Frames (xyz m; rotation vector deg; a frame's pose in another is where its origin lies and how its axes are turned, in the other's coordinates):
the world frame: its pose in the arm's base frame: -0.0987 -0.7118 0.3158 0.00 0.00 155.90
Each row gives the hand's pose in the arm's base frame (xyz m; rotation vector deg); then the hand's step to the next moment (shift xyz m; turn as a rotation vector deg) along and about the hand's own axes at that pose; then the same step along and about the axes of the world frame.
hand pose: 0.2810 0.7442 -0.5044 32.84 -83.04 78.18
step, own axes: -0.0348 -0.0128 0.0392 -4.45 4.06 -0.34
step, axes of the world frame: -0.0297 0.0410 -0.0188 1.61 0.71 -5.77
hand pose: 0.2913 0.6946 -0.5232 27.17 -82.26 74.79
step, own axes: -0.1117 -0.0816 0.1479 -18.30 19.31 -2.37
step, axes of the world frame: -0.1175 0.1616 -0.0329 8.92 2.10 -25.09
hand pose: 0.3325 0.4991 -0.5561 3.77 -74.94 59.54
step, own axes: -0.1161 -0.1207 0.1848 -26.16 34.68 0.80
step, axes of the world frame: -0.0549 0.2418 0.0264 20.51 4.66 -38.01
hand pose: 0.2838 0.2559 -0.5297 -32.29 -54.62 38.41
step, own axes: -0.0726 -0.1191 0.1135 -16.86 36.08 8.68
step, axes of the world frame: 0.0412 0.1461 0.0965 27.26 -2.01 -30.24
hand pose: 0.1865 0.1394 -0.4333 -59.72 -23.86 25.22
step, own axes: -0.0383 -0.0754 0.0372 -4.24 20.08 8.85
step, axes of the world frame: 0.0262 0.0403 0.0789 15.48 -7.19 -14.43
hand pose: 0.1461 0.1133 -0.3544 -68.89 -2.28 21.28
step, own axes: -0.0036 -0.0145 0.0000 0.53 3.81 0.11
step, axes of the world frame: -0.0026 0.0049 0.0139 1.06 -1.09 -3.53
